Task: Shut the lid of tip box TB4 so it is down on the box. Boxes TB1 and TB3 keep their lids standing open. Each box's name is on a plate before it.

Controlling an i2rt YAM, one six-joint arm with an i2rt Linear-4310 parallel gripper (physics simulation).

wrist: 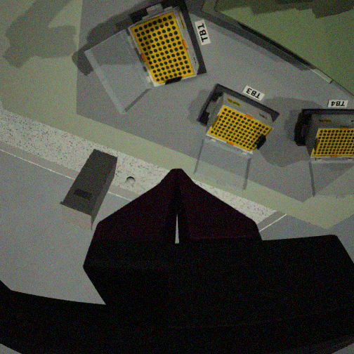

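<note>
Tip box TB4 (334,142) is at the right edge, partly cut off, with its yellow tip rack exposed and its clear lid (332,177) standing open on the side away from its name plate (338,103). Tip box TB3 (239,128) is at the centre right, its clear lid (222,164) open. Tip box TB1 (164,47) is at the upper middle, its clear lid (119,72) open to the left. My gripper (176,177) is shut and empty, its tips pointing up the view, below and left of TB3 and well left of TB4, touching no box.
A grey block-like object (92,185) with a paler end is left of my gripper, by a speckled strip (45,135) with a small round hole. A green surface (300,35) with a dark raised edge lies at the upper right, beyond the name plates.
</note>
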